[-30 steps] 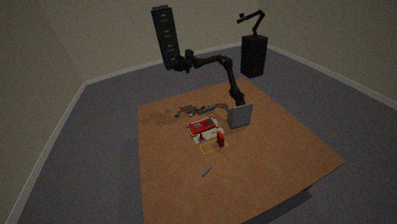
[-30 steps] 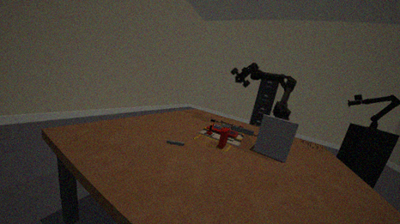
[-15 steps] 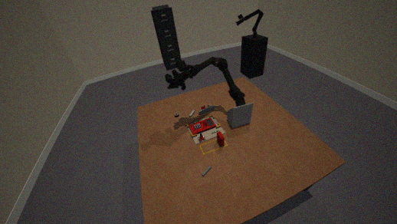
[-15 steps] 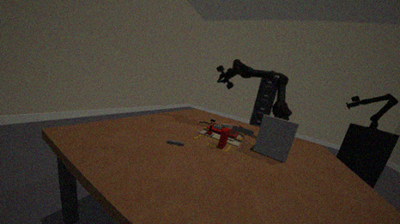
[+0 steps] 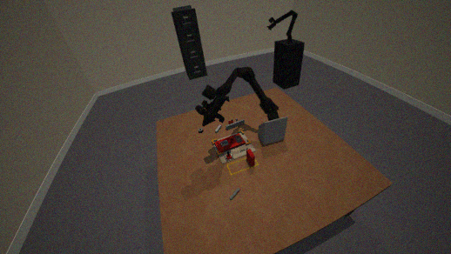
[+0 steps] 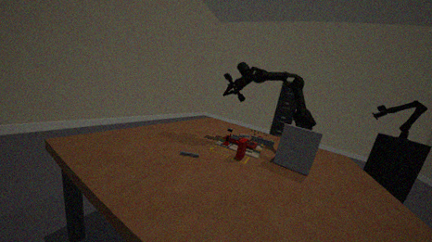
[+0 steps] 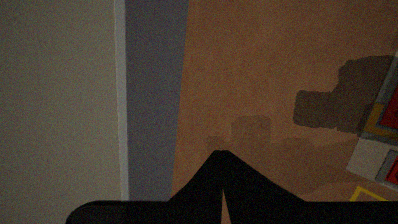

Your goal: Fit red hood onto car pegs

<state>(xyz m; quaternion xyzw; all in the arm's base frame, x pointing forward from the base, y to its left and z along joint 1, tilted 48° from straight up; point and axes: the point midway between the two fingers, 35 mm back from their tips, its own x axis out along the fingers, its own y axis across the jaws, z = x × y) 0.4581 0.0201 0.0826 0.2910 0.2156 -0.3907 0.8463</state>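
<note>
Right now my gripper tip is 23 cm above the red hood, 22 cm past it and 17 cm to the right of it. Round my gripper tip: jig: 26 cm below, 17 cm behind, 3 cm to the right.
</note>
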